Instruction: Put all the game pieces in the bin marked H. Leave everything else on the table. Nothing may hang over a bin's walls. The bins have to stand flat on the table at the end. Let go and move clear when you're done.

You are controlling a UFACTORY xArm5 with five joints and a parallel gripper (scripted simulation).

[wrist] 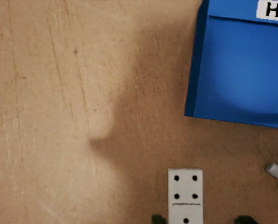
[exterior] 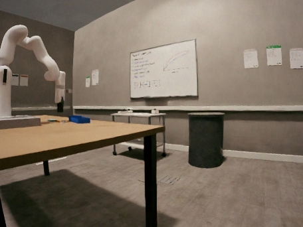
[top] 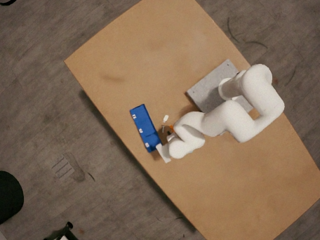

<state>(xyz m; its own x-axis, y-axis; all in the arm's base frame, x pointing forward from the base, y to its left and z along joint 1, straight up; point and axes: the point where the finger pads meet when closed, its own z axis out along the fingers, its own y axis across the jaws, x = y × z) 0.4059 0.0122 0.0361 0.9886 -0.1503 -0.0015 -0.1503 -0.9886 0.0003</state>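
My gripper is now 80 mm above the tiny black piece, 40 mm to the right of it and 20 mm past it. Also, from my hand: orange piece: 80 mm below, 50 mm to the right, 30 mm behind; then grey piece: 90 mm to the right, 80 mm below; then light blue card: 90 mm to the left, 80 mm below, 30 mm behind.
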